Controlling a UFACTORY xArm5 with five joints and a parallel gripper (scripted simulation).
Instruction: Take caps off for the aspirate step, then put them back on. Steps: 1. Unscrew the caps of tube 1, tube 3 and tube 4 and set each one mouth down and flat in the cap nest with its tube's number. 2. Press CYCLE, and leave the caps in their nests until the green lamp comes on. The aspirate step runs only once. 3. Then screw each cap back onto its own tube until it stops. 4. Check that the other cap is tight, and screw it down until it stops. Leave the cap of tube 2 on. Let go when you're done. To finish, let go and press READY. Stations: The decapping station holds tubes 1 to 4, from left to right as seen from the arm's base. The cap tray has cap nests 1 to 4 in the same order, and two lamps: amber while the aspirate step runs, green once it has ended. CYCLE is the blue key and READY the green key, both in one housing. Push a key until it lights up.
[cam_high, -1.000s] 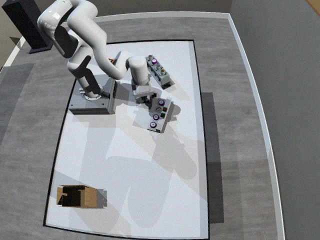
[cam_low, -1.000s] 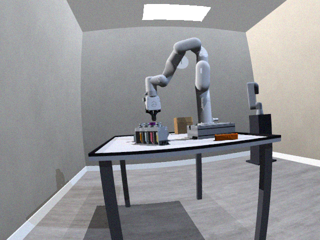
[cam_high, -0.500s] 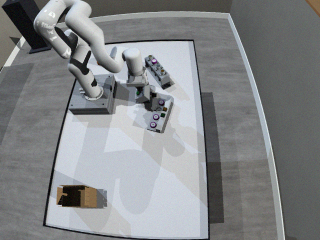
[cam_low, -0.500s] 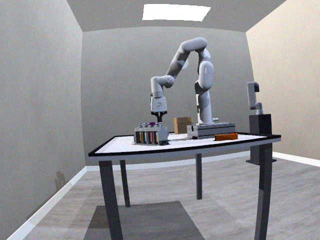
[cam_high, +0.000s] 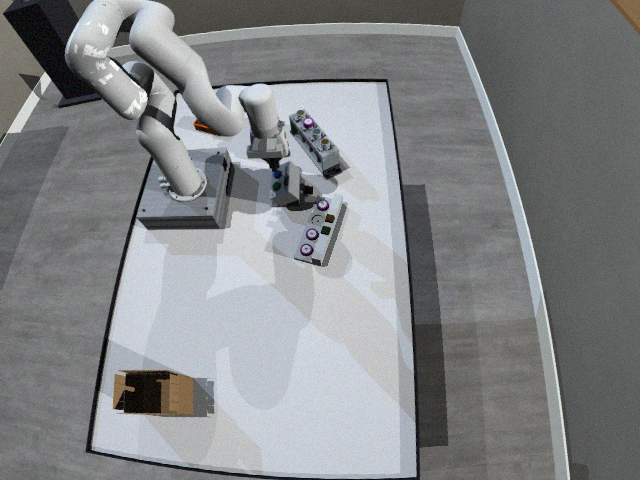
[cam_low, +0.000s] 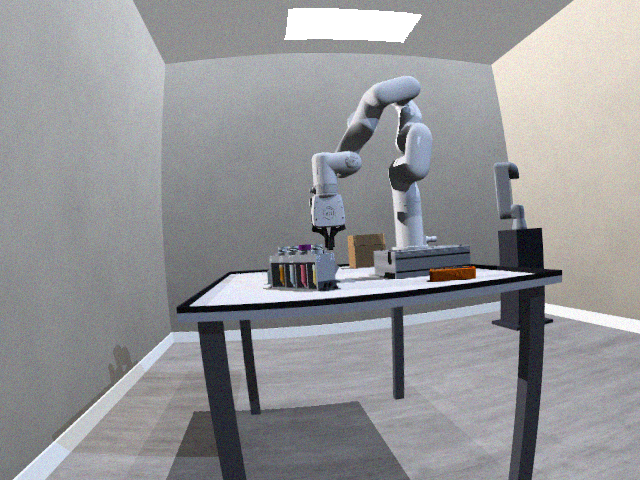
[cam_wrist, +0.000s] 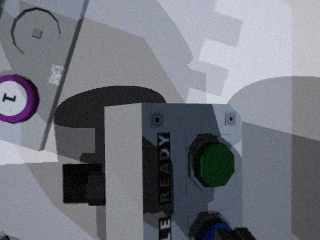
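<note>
Right now my hand is 5 cm above the blue key and 1 cm to the right of it. The rest, counted from my hand: green key (5 cm below, 4 cm to the right); key housing (7 cm below, 2 cm to the right, 2 cm ahead); cardboard box (65 cm to the right, 30 cm behind, 6 cm below).
</note>
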